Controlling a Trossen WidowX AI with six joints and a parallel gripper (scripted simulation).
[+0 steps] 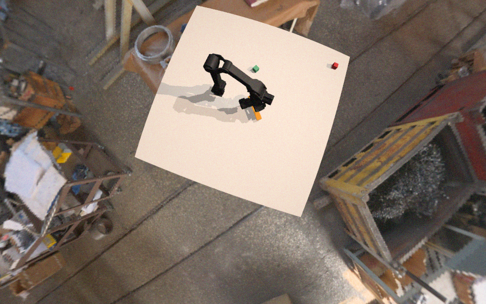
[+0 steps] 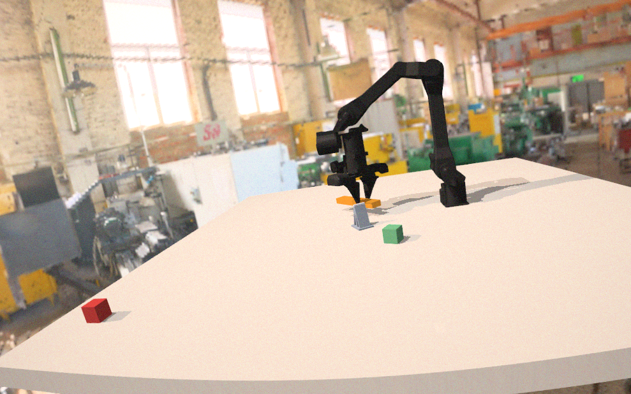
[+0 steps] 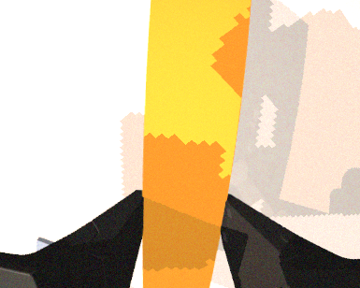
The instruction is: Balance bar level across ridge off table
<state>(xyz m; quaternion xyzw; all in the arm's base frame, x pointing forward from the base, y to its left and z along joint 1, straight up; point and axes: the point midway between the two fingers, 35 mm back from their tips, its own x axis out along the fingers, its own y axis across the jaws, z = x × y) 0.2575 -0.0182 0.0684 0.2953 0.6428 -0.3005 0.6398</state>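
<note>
Right now the green cube is 26 cm to the left of my gripper tip, 7 cm behind it and 2 cm below it. Round my gripper tip: red cube (52 cm to the left, 48 cm ahead, 2 cm below); orange bar (2 cm to the right, 2 cm ahead).
</note>
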